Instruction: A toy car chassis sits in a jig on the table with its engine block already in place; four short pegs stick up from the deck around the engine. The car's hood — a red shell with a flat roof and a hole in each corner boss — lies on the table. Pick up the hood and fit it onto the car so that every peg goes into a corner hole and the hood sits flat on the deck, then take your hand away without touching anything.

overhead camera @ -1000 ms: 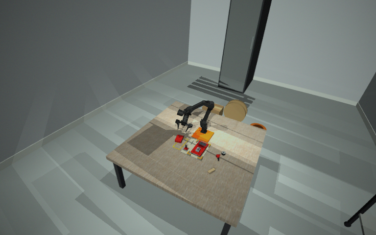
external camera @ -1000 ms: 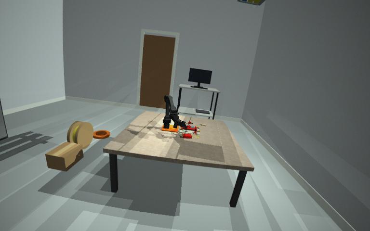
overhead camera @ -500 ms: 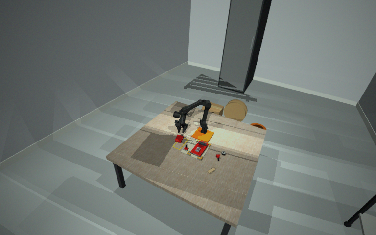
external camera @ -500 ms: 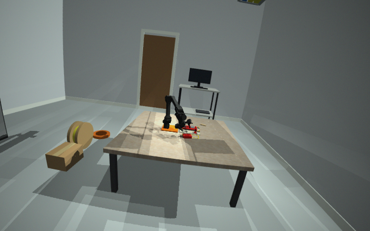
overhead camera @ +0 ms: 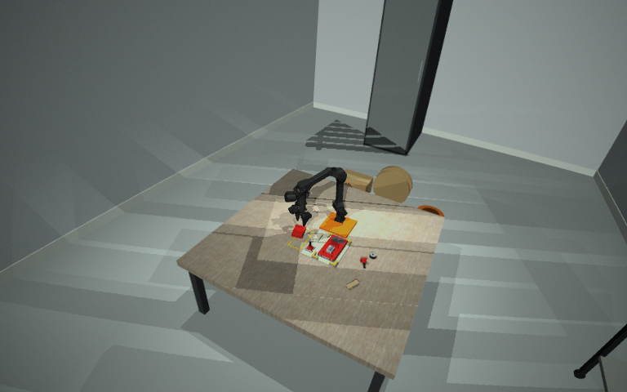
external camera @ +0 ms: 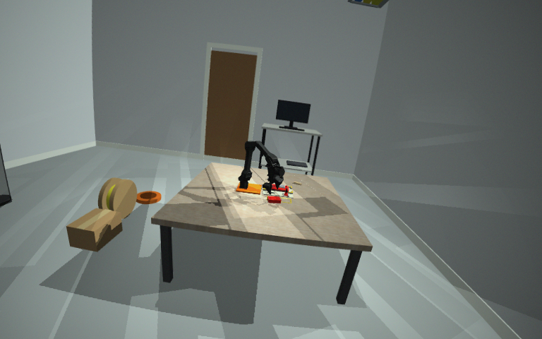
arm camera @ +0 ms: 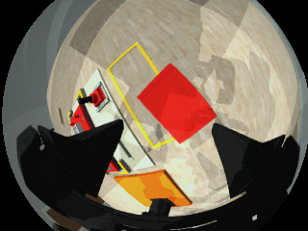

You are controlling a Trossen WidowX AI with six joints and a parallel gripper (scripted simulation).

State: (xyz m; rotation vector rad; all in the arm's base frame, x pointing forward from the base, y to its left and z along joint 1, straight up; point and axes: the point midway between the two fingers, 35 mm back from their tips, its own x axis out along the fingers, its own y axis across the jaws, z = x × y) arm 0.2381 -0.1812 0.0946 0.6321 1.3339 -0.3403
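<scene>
The red hood lies 1 cm ahead of my gripper tip, 1 cm to the right of it and 6 cm below it. From my gripper tip the other things lie so: tan block 25 cm ahead, 46 cm to the left, 7 cm below.
</scene>
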